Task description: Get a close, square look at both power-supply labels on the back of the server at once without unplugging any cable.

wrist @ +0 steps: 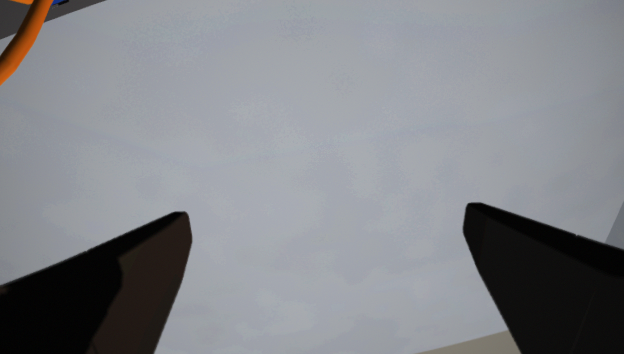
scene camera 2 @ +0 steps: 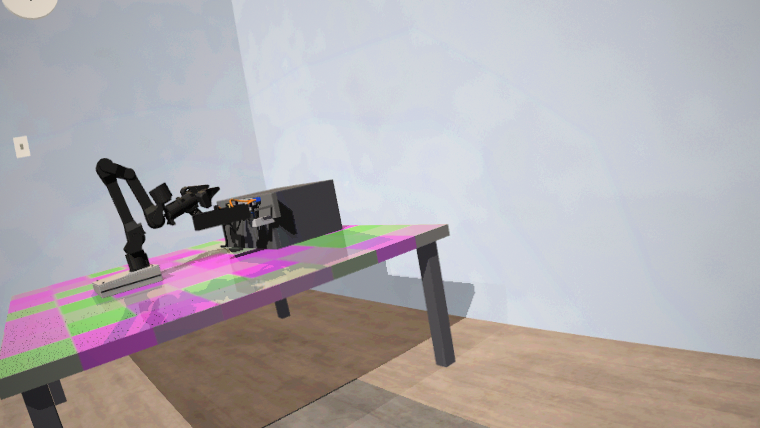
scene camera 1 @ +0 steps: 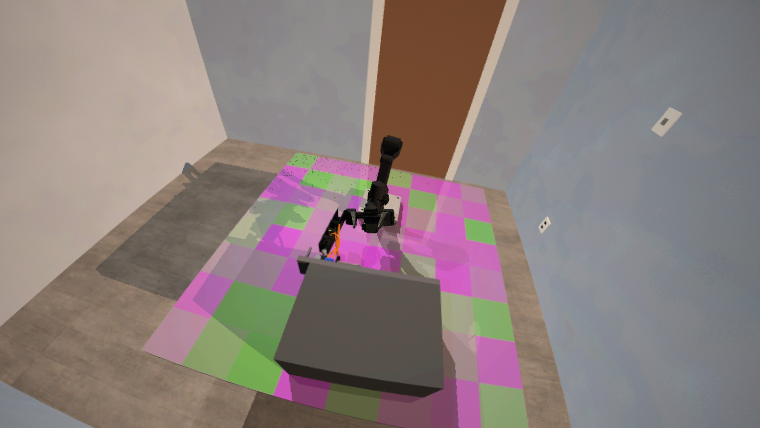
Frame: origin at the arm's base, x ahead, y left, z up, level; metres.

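Seen in the pictures: gripper, fingertip midpoint: (wrist: pixel 328 222) (scene camera 2: pixel 214 186) (scene camera 1: pixel 366 227); arm's base at its link origin: (scene camera 2: pixel 139 268).
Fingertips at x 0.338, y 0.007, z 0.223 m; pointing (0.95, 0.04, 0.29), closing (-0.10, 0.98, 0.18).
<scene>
Pixels of each thing's top centre, then the offset from my fingertips to it. "pt": a spot on its surface instead.
- black hinged bar at its top centre: (scene camera 2: pixel 221 204) (scene camera 1: pixel 332 224) 0.065 m down, 0.035 m back, 0.138 m right
- orange cable at a spot on its surface: (wrist: pixel 22 47) pt 0.066 m down, 0.040 m ahead, 0.083 m right
- light grey bracket at a spot on its surface: (scene camera 2: pixel 264 220) pt 0.155 m down, 0.097 m ahead, 0.170 m right
- blue part at a spot on its surface: (scene camera 1: pixel 328 259) (scene camera 2: pixel 255 198) pt 0.074 m down, 0.113 m ahead, 0.100 m right
The dark grey server (scene camera 1: pixel 361 324) (scene camera 2: pixel 313 212) stands on the table, its back towards the arm. A black hinged bar (scene camera 1: pixel 327 239) (scene camera 2: pixel 218 217) sticks out from one side of its back. Orange cables (scene camera 1: pixel 337 241) (scene camera 2: pixel 241 200) run along the bar; an orange cable (wrist: pixel 22 47) crosses the wrist view's top left corner, near a dark edge. My gripper (scene camera 1: pixel 368 220) (scene camera 2: pixel 214 197) (wrist: pixel 328 222) is open and empty, raised above the table between the arm's base and the server, close to the bar. Pale wall fills most of the wrist view. Neither power-supply label can be made out in any view.
The arm's pale base (scene camera 1: pixel 394 206) (scene camera 2: pixel 127 281) sits on the pink and green checkered table (scene camera 1: pixel 491 319) (scene camera 2: pixel 313 280). A light grey bracket (scene camera 2: pixel 264 220) and a blue part (scene camera 1: pixel 328 259) (scene camera 2: pixel 257 200) are at the server's back, near the bar. Thin dark cables hang below the bar.
</scene>
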